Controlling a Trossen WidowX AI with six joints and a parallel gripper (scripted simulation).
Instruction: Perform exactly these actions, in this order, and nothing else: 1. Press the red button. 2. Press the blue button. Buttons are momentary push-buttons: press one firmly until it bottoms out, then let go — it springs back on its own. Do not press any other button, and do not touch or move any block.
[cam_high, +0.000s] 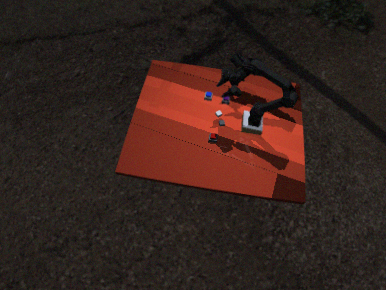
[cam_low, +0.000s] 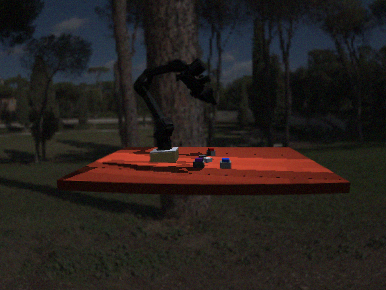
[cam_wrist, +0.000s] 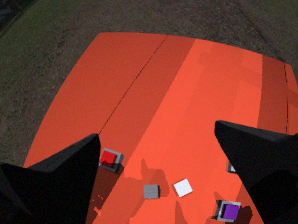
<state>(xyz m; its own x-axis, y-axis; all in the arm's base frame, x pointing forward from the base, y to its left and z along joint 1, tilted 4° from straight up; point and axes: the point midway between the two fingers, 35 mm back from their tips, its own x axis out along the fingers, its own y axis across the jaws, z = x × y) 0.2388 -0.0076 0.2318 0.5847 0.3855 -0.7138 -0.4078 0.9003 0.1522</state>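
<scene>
My gripper tip is 25 cm above the red button, 14 cm to the right of it and 1 cm past it. The rest, counted from my gripper tip: purple button: 25 cm below, 17 cm to the right, 6 cm behind; blue button: 25 cm below, 17 cm to the right, 6 cm ahead.
</scene>
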